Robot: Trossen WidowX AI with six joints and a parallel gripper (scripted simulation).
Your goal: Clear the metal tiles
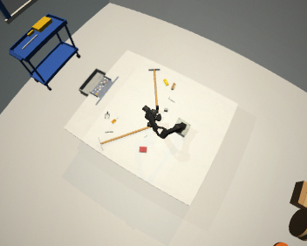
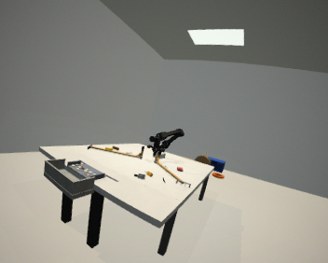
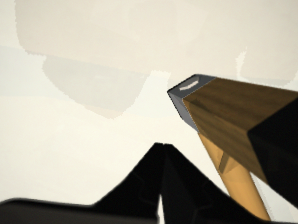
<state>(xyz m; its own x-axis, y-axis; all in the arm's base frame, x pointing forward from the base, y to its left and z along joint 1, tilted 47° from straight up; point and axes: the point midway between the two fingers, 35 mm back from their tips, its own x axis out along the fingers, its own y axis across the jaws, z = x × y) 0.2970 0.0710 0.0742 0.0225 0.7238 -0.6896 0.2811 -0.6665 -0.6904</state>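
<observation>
Now: gripper tip 19 cm short of the long scraper, 38 cm to the left of it and 1 cm above it. Also, from my gripper tip: red block 7 cm behind, 29 cm to the left, 6 cm below; yellow piece 14 cm ahead, 54 cm to the right, 6 cm below; long wooden-handled tool 14 cm ahead, 25 cm to the left, 1 cm below.
</observation>
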